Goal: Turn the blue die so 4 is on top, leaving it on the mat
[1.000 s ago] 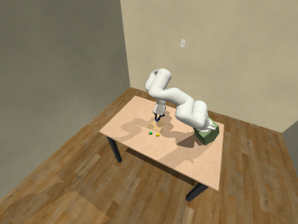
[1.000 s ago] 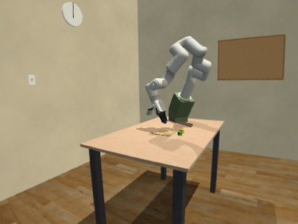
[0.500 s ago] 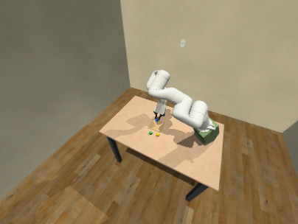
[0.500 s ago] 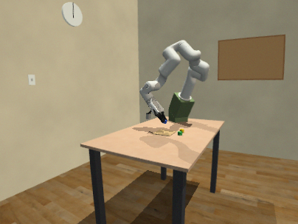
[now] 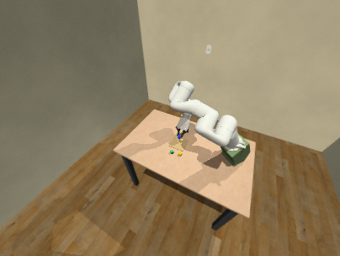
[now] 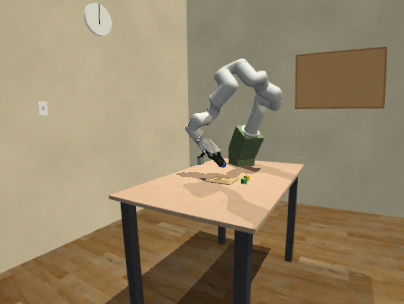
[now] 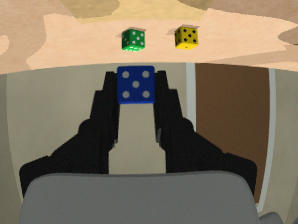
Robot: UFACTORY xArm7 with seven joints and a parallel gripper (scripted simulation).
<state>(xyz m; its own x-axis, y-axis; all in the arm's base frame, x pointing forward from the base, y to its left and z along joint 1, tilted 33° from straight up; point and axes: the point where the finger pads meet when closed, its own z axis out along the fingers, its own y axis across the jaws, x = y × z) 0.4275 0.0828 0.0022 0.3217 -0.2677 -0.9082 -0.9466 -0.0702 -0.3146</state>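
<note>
My gripper is now 10 cm above the tan mat and 1 cm to the right of it. Also, from my hand: yellow die (11 cm to the left, 9 cm below, 9 cm behind); green die (14 cm to the left, 9 cm below, 3 cm behind); blue die (2 cm below, 1 cm to the left).
</note>
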